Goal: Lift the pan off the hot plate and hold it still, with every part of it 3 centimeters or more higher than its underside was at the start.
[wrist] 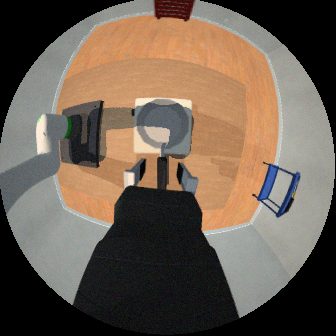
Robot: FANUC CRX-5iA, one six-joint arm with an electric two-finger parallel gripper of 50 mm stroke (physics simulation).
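Frame: origin at the arm's base, x up, y right, z ahead, level; metres.
Seen in the pictures: gripper, fingertip midpoint: (161, 166); arm's base, origin of the base link: (72, 126).
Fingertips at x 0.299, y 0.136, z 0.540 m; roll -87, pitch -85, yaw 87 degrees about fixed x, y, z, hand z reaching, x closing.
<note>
Offsets run from my fingertips to a thing's middle. "*": to the spot under its first point. Level surfaces: height alone.
The grey round pan {dy +0.002, dx -0.213, dz +0.000 m} (177, 117) rests on the square, cream-white hot plate {* dy -0.010, dx -0.264, dz -0.093 m} (139, 145) in the upper middle of the wrist view. Its dark handle {dy +0.111, dx -0.197, dz +0.002 m} (162, 170) points down the view toward the gripper body. My gripper (161, 166) is open, with one finger on each side of the handle and a gap to it on both sides. The fingers do not appear to touch it. How high the fingertips are relative to the handle is hard to tell. The near end of the handle is hidden by the gripper body.
The robot's dark base plate (80, 157) and its white and grey arm (47, 135) are at the left. The wooden table top {dx -0.326 m} (220, 100) lies around the hot plate. A blue cart (268, 183) stands at the right, and a dark red object (173, 9) at the top.
</note>
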